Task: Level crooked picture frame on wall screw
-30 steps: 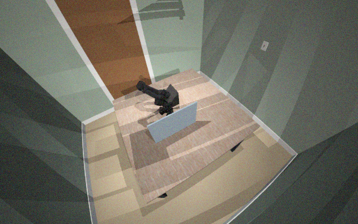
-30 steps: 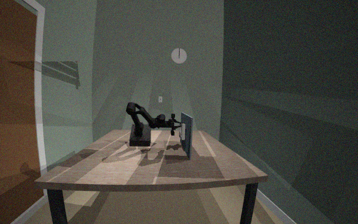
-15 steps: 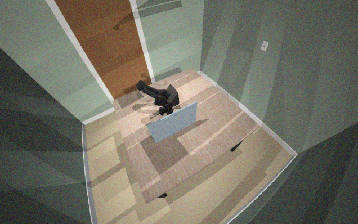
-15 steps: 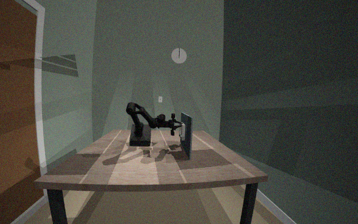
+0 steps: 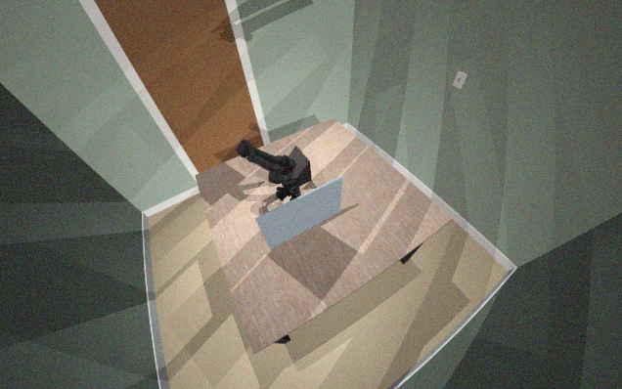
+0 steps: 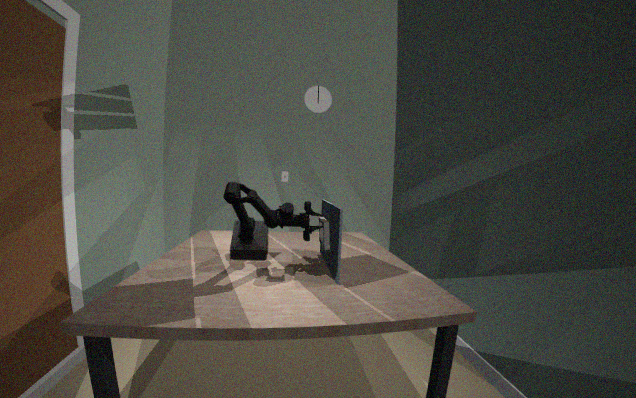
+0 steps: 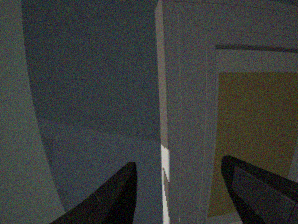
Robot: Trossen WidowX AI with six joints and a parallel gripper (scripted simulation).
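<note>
Now: gripper tip 60 mm above the picture frame and 10 mm short of it. Also, from my gripper tip: blue-grey wall panel: 70 mm below, 20 mm ahead, 10 mm to the right.
</note>
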